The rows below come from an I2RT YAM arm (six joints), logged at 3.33 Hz.
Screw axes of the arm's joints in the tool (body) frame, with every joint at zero. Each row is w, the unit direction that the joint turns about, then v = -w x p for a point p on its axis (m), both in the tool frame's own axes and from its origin. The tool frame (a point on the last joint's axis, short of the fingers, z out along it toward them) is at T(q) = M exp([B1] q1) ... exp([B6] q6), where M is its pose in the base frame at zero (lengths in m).
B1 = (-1, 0, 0, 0.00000, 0.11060, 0.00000)
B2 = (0, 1, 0, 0.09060, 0.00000, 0.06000)
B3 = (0, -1, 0, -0.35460, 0.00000, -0.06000)
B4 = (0, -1, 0, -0.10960, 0.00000, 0.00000)
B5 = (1, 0, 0, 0.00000, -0.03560, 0.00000)
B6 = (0, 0, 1, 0.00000, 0.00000, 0.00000)
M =
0 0 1 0.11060
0 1 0 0.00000
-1 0 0 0.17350
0 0 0 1
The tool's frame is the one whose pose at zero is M.
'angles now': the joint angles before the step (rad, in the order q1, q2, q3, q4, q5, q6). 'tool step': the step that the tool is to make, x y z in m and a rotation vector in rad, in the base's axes. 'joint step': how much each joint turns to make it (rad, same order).
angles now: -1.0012, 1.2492, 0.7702, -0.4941, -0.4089, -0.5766
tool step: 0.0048, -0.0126, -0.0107, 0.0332, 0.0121, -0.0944
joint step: -0.0051, 0.0681, 0.0058, 0.0597, 0.0439, 0.0844
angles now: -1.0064, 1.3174, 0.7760, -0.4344, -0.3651, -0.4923
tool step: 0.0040, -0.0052, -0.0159, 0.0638, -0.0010, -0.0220
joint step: 0.0001, 0.0632, -0.0103, 0.0349, -0.0173, 0.0404
